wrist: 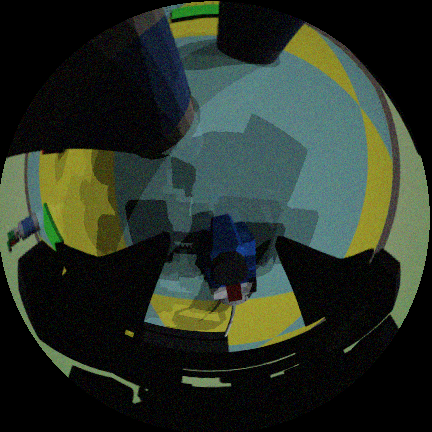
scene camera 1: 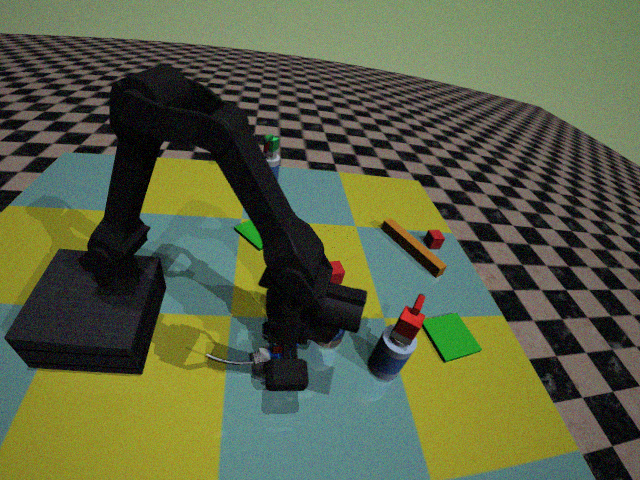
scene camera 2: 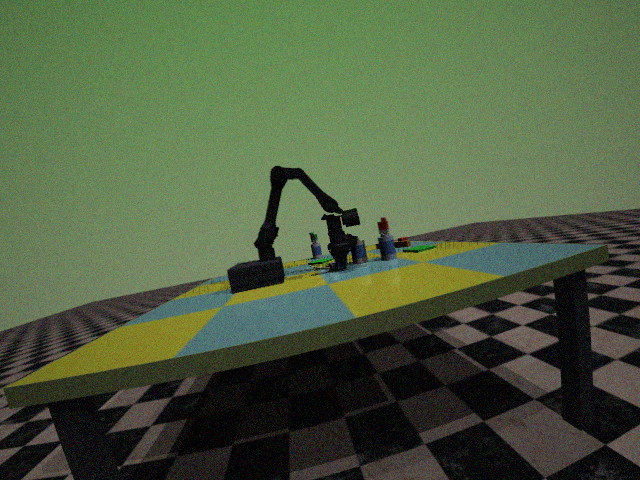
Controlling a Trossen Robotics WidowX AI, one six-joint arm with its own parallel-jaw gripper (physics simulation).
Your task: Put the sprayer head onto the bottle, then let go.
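Places are measured from the arm's base along level axes (x ahead, y left, z up), in millimetres.
Where they show: gripper, fingertip midpoint: (wrist: 225, 240) (scene camera 1: 280, 359) (scene camera 2: 342, 267); arm's base, link origin: (scene camera 1: 119, 280) (scene camera 2: 267, 260).
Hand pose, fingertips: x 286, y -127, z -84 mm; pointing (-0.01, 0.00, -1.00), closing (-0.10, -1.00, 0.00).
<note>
Each offset is from my fingertips to the top centre of the thing. "spot": to the spot under its first point.
The sprayer head {spot: dx -34, dy -4, dz +27 mm} (scene camera 1: 262, 355) (wrist: 225, 234), blue with a red trigger, a white collar and a thin white tube, lies on its side on the table. My gripper (scene camera 1: 279, 355) (scene camera 2: 338, 267) (wrist: 225, 240) is open and low over the table, with its fingers on either side of the blue part of the head. The headless bottle {dx +101, dy +51, dz +99 mm} (scene camera 1: 330, 341) (scene camera 2: 360, 252) (wrist: 169, 70), blue with pale bands, stands upright close beside the gripper. In scene camera 1 the arm hides most of it. The sprayer head cannot be made out in scene camera 2.
A bottle with a red head {spot: dx +174, dy -54, dz +66 mm} (scene camera 1: 388, 357) (scene camera 2: 386, 248) stands to the right. A green-headed bottle {dx +26, dy +619, dz +166 mm} (scene camera 1: 273, 161) (scene camera 2: 315, 249) (wrist: 27, 228) stands behind. Green plates {dx +375, dy +10, dz +3 mm} (scene camera 1: 452, 336) {dx -4, dy +373, dz +3 mm} (scene camera 1: 250, 234), an orange bar {dx +400, dy +295, dz +25 mm} (scene camera 1: 413, 248) and red cubes {dx +484, dy +319, dz +34 mm} (scene camera 1: 434, 239) {dx +145, dy +201, dz +34 mm} (scene camera 1: 337, 272) lie about.
</note>
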